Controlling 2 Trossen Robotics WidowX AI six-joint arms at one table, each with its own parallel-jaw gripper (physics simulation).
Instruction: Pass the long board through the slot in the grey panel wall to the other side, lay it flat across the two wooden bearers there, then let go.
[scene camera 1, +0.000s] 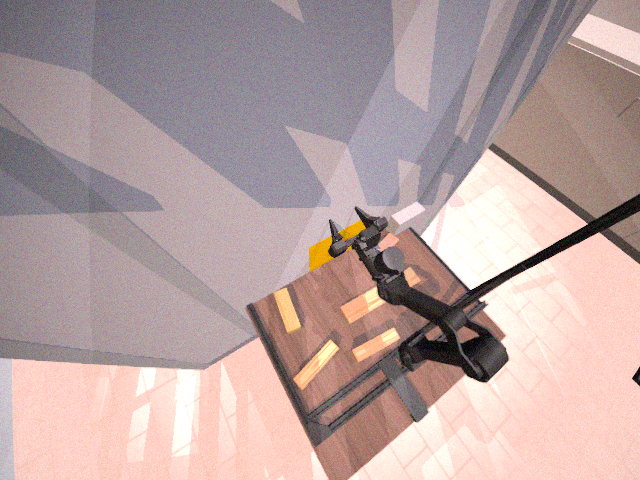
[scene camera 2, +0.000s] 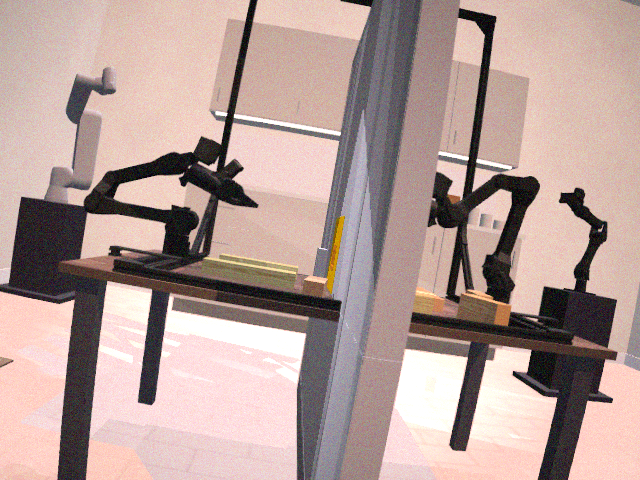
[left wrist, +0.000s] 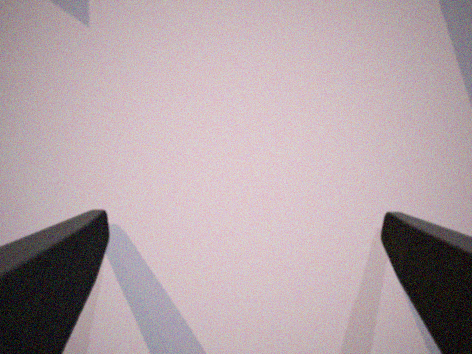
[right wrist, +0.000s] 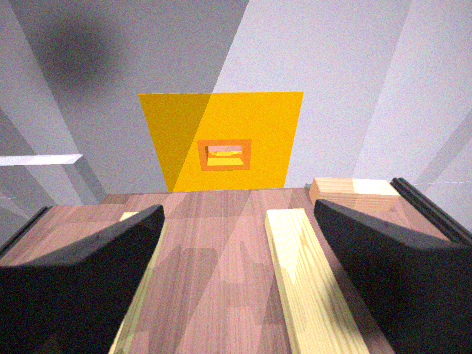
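Seen in the pictures: left gripper, fingertip midpoint: (scene camera 1: 342, 213) (left wrist: 248, 224); right gripper, fingertip midpoint: (scene camera 2: 256, 205) (right wrist: 240, 208); left arm's base, link origin: (scene camera 1: 407, 356); right arm's base, link origin: (scene camera 2: 173, 256).
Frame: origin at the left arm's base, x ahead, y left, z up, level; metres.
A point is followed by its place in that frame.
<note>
A light wood piece (scene camera 1: 360, 305) @[z 0.014, x 0.217, y 0.035 m], likely the long board, lies on the table, its middle apparently hidden under the left arm. The grey wall (scene camera 1: 206, 129) @[z 0.654, x 0.433, y 0.264 m] (scene camera 2: 413, 155) @[z 0.246, x 0.464, y 0.762 m] (right wrist: 320, 45) @[z 0.241, x 0.482, y 0.125 m] carries a yellow panel (scene camera 1: 318, 254) @[z 0.095, x 0.432, y 0.078 m] (scene camera 2: 337, 248) @[z 0.098, x 0.484, y 0.074 m] (right wrist: 270, 117) @[z 0.143, x 0.484, y 0.068 m] with an orange-rimmed slot (right wrist: 225, 142) @[z 0.099, x 0.484, y -0.010 m]. Two pale bearers (right wrist: 315, 285) @[z 0.019, x 0.698, y 0.093 m] (right wrist: 142, 290) @[z -0.002, x 0.685, y -0.120 m] lie parallel on the far side; they also show in scene camera 2. My left gripper (scene camera 1: 343, 214) @[z 0.287, x 0.432, y 0.000 m] (left wrist: 248, 224) @[z 0.287, x 0.432, y 0.000 m] is open, empty and raised, facing the wall. My right gripper (scene camera 2: 255, 205) @[z 0.174, x 0.713, y 0.001 m] (right wrist: 240, 208) @[z 0.174, x 0.713, y 0.001 m] is open and empty above the bearers, facing the slot.
Around the board lie loose wood blocks (scene camera 1: 286, 310) @[z 0.031, x 0.335, y 0.266 m] (scene camera 1: 316, 364) @[z 0.044, x 0.140, y 0.267 m] (scene camera 1: 375, 344) @[z 0.044, x 0.088, y 0.078 m]. Beyond the wall, a wood block (scene camera 2: 314, 285) @[z 0.017, x 0.538, y 0.303 m] (right wrist: 355, 194) @[z 0.022, x 0.552, y 0.224 m] sits beside the panel; a pale grey block (right wrist: 40, 160) @[z 0.080, x 0.499, y -0.333 m] juts at the picture's left. A black frame (scene camera 1: 351, 395) @[z 0.001, x 0.018, y 0.222 m] stands on the table.
</note>
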